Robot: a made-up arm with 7 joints.
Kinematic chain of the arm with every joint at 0, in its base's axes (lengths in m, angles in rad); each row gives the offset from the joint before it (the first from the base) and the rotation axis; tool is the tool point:
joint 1: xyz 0 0 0 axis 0 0.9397 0.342
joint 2: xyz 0 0 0 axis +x
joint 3: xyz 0 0 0 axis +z
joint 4: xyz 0.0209 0 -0.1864 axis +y
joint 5: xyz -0.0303 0 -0.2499 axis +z
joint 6: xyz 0 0 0 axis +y
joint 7: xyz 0 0 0 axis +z
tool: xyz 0 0 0
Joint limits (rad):
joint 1: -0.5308..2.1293
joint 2: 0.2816..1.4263
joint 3: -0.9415..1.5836
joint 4: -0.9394..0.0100
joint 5: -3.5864..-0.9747
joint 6: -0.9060..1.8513
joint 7: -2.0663..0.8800
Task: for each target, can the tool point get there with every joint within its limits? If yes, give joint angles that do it. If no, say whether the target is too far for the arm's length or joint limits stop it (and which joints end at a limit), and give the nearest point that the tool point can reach.
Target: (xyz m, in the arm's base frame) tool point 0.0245 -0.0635 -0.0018
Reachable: no: joint limits stop it (at a limit: joint 1, joint 2, joint 3, joint 4) | nearest point 0.2793 -0.0966 -0.2881 | short by 0.385 m
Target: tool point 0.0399 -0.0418 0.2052
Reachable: no: joint limits stop it (at a limit: joint 1, joint 2, joint 3, joint 4) | nearest point -0.3135 0.1012 0.2486 | short by 0.384 m
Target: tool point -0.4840 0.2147 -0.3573
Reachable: no: too far | nearest point -0.3329 0.1477 -0.2457 | short by 0.199 m
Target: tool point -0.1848 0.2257 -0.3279
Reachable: yes | joints 0.5033 0.6041 -0.4290 -0.1424 -3.2560 -0.6392 -0.1191
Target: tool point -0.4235 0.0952 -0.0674
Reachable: yes | joints 1.4507 0.4314 0.6033 -0.2525 -1.1783 0.8822 -1.4123
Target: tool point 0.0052 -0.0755 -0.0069
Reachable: no: joint limits stop it (at a limit: joint 1, joint 2, joint 3, joint 4) | nearest point -0.3576 -0.2057 0.0117 | short by 0.386 m
